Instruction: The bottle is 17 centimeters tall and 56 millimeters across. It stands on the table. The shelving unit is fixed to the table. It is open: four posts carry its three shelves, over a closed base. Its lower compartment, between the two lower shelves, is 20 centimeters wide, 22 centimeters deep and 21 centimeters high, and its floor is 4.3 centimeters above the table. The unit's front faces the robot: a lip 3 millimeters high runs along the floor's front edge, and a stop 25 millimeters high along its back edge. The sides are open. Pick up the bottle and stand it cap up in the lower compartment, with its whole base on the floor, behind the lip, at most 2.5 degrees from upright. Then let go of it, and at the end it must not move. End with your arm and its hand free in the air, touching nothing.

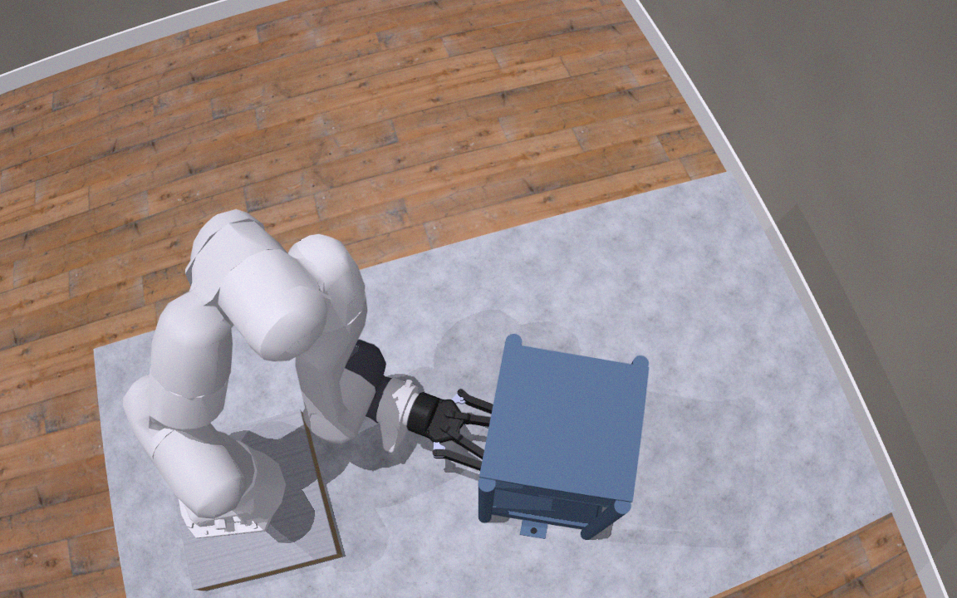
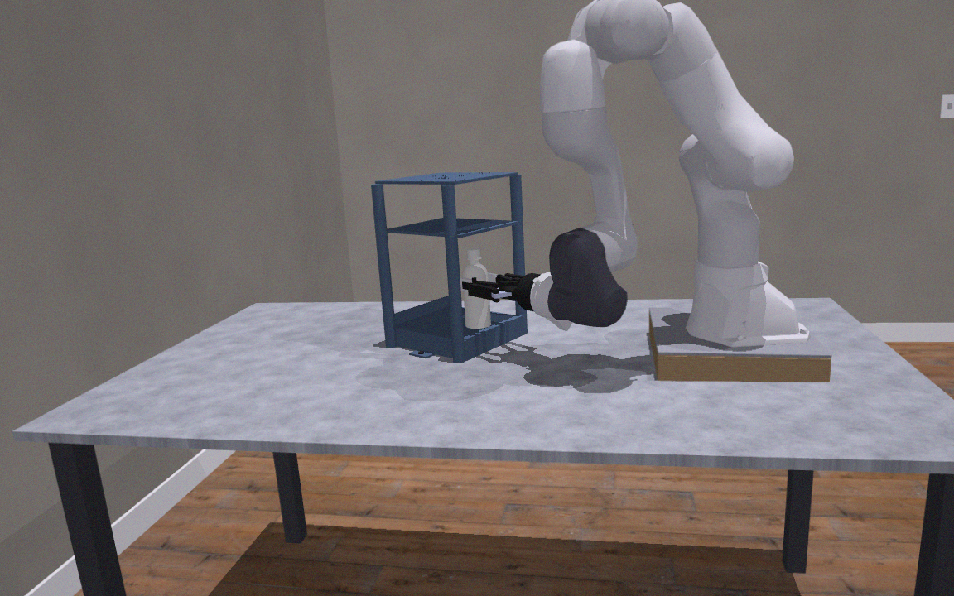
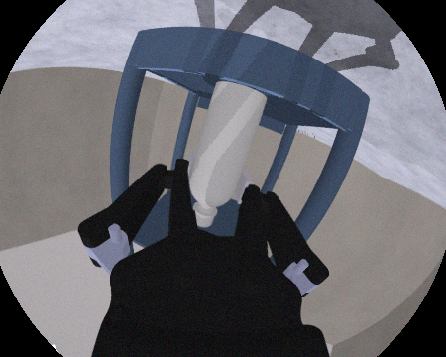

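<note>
My gripper is now 10 mm below the white bottle. Round my hand: blue shelving unit 50 mm ahead, 40 mm above, 30 mm to the right.
</note>
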